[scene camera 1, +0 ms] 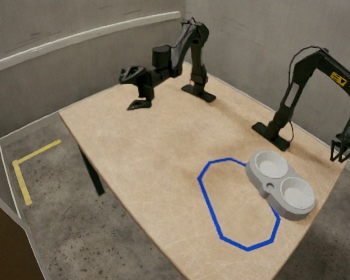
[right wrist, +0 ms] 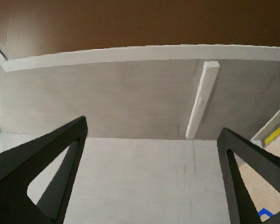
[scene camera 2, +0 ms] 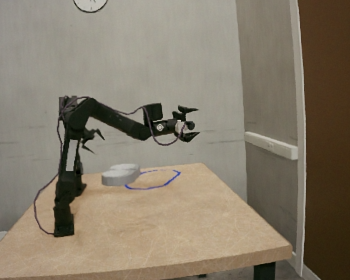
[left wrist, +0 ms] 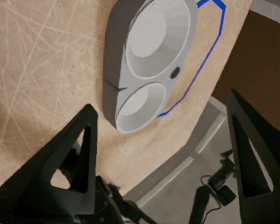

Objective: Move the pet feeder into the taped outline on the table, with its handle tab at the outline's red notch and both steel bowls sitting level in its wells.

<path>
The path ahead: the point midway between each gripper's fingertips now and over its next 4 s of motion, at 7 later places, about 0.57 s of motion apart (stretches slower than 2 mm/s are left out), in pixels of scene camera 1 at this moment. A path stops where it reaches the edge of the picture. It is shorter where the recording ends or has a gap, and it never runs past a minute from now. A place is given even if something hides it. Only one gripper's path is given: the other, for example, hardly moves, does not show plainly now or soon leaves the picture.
The right gripper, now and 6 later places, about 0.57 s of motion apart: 125,96; 126,78; 135,50; 144,41; 144,41; 144,42; 144,42
</path>
